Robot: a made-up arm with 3 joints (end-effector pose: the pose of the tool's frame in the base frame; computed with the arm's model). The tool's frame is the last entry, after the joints.
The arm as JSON. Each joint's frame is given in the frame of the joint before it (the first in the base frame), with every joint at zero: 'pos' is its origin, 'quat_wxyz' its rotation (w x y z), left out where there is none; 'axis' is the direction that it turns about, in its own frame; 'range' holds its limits. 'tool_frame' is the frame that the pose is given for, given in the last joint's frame.
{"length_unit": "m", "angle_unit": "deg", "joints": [
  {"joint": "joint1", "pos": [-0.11, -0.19, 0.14], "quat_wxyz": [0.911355, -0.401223, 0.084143, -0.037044], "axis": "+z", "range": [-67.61, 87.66]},
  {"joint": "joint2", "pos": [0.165, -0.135, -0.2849], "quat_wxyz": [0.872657, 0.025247, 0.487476, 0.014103], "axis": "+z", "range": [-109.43, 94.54]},
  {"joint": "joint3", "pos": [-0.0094, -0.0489, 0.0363], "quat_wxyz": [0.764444, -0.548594, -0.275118, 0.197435], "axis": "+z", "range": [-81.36, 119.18]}
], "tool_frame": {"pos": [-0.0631, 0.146, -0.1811], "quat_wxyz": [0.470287, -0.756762, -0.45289, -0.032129]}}
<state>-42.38 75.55 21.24</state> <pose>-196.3 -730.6 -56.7 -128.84 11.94 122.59</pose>
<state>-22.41 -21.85 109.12</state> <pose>-138.9 -628.5 346.8 -14.94 -2.42 119.68</pose>
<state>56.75 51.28 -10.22</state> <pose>-13.5 -582.9 -233.6 -95.59 -23.97 153.92</pose>
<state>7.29 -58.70 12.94</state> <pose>-160.8 -548.1 180.4 36.89 65.32 -131.76</pose>
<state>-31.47 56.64 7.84</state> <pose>-195.2 -724.1 -39.9 -124.43 19.45 108.76</pose>
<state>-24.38 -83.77 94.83</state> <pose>-148.7 -324.8 262.4 -1.23 59.51 100.72</pose>
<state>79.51 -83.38 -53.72</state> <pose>140.5 -471.6 -74.3 73.02 74.38 5.77</pose>
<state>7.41 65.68 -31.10</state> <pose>-79.0 -595.8 -171.9 -124.79 -2.40 106.76</pose>
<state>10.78 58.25 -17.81</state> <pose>-70.8 -641.5 -149.2 -116.12 1.65 119.32</pose>
